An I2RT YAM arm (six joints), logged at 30 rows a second.
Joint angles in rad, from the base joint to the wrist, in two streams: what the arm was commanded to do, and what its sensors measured. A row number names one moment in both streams.
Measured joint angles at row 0: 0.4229 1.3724 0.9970 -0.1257 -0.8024 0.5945
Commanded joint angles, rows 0 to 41: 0.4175 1.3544 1.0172 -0.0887 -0.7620 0.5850; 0.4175 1.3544 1.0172 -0.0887 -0.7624 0.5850; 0.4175 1.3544 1.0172 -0.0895 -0.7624 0.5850; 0.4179 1.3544 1.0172 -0.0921 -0.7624 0.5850; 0.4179 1.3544 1.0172 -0.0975 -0.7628 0.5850; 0.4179 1.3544 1.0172 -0.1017 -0.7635 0.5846; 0.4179 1.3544 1.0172 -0.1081 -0.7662 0.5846; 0.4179 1.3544 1.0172 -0.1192 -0.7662 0.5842; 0.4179 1.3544 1.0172 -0.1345 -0.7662 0.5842; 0.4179 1.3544 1.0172 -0.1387 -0.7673 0.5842; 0.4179 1.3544 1.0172 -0.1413 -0.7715 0.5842; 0.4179 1.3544 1.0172 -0.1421 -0.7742 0.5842; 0.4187 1.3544 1.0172 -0.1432 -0.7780 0.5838; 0.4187 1.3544 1.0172 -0.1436 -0.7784 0.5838; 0.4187 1.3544 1.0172 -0.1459 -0.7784 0.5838; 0.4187 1.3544 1.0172 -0.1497 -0.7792 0.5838; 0.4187 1.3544 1.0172 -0.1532 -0.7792 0.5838; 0.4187 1.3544 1.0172 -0.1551 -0.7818 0.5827; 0.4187 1.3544 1.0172 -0.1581 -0.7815 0.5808; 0.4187 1.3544 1.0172 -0.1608 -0.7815 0.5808; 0.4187 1.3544 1.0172 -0.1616 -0.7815 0.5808; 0.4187 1.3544 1.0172 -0.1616 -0.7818 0.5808; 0.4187 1.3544 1.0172 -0.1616 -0.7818 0.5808; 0.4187 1.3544 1.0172 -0.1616 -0.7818 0.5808; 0.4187 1.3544 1.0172 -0.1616 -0.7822 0.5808; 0.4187 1.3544 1.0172 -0.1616 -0.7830 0.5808; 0.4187 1.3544 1.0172 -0.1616 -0.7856 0.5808; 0.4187 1.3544 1.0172 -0.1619 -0.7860 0.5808; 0.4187 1.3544 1.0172 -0.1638 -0.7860 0.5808; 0.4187 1.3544 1.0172 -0.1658 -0.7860 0.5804; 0.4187 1.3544 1.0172 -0.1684 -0.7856 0.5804; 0.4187 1.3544 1.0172 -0.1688 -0.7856 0.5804; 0.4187 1.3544 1.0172 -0.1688 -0.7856 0.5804; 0.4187 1.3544 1.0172 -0.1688 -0.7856 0.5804; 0.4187 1.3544 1.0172 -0.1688 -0.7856 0.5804; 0.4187 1.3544 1.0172 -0.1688 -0.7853 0.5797; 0.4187 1.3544 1.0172 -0.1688 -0.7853 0.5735; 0.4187 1.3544 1.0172 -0.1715 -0.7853 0.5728; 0.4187 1.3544 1.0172 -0.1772 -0.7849 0.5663; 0.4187 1.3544 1.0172 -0.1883 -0.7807 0.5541; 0.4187 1.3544 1.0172 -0.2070 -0.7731 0.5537; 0.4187 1.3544 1.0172 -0.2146 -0.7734 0.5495
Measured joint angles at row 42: 0.4213 1.3724 0.9970 -0.2024 -0.7856 0.5743
